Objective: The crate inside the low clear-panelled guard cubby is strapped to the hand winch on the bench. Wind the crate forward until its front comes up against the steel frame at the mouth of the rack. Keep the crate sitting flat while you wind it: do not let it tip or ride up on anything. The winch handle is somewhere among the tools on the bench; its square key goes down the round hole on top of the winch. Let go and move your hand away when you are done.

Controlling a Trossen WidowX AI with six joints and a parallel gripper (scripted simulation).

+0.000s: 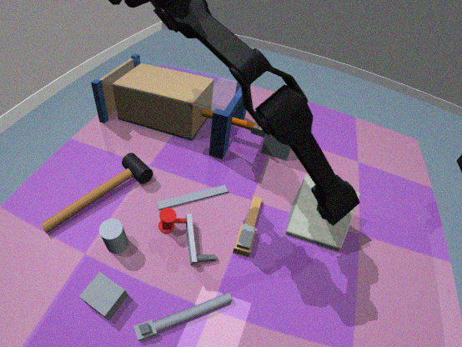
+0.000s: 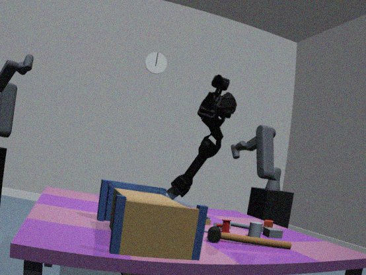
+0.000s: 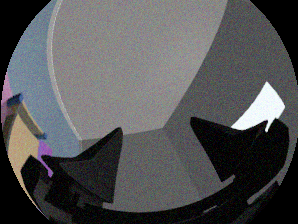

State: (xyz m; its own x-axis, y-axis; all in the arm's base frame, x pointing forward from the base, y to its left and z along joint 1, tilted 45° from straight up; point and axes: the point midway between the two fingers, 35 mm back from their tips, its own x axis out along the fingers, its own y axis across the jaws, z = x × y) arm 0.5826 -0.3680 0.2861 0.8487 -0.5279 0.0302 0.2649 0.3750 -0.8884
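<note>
Right now my gripper tip is 540 mm above the red knob, 250 mm past it and 240 mm to the right of it. From my gripper tip the other things lie so: blue frame: 460 mm below, 270 mm behind, 180 mm to the right; then grey crank handle: 540 mm below, 300 mm behind, 250 mm to the left; then flat grey bar: 560 mm below, 260 mm behind, 130 mm to the left.
</note>
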